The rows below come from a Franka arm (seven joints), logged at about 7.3 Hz.
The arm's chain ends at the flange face. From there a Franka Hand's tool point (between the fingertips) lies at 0.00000 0.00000 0.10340 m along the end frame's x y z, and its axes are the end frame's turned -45 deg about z.
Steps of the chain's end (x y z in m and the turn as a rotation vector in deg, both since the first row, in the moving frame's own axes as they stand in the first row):
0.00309 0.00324 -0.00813 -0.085 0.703 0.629
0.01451 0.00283 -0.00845 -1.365 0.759 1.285
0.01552 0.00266 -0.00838 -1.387 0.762 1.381
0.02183 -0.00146 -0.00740 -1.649 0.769 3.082
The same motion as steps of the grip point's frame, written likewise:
0.00068 0.00549 -0.00814 -0.557 0.437 0.629
0.00746 0.01496 -0.00849 -1.502 -0.429 1.285
0.00826 0.01559 -0.00842 -1.520 -0.442 1.381
0.01526 0.01746 -0.00745 -1.710 -0.622 3.082

